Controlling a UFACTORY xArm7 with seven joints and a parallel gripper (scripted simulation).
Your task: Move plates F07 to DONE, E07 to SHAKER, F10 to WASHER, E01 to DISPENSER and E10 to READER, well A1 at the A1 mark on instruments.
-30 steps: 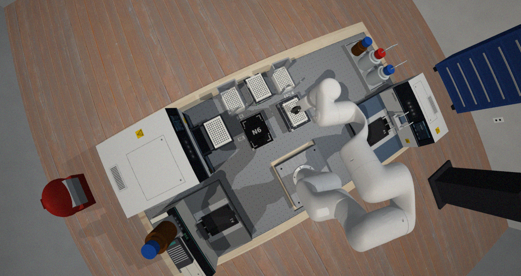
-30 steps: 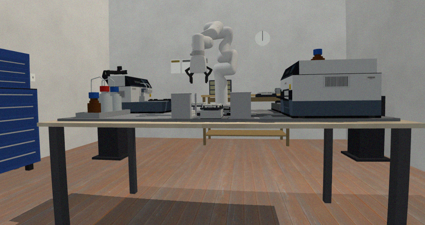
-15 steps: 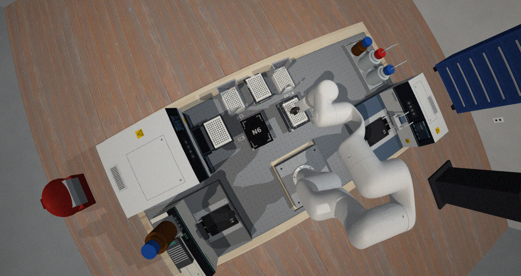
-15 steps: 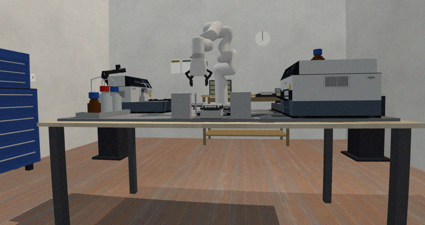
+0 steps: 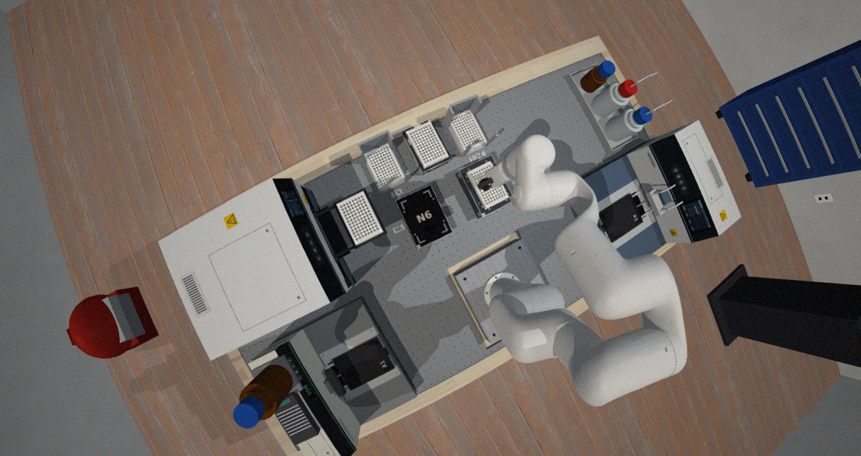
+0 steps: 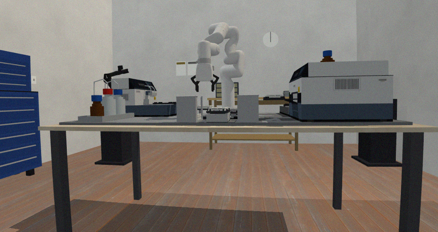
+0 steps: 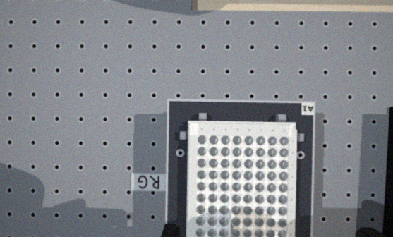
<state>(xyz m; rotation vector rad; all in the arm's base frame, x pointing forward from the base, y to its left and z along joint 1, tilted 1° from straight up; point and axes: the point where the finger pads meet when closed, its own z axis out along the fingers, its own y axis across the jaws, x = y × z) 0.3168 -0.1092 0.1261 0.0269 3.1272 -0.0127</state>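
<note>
Now: hand 11 cm above the regrip nest RG. Also, from my hand: washer nest (31 cm behind, 37 cm to the right, 8 cm below); then black recovery nest N6 (1 cm ahead, 22 cm to the left, 13 cm below); then A1 mark (7 cm behind, 6 cm to the left, 11 cm below).
</note>
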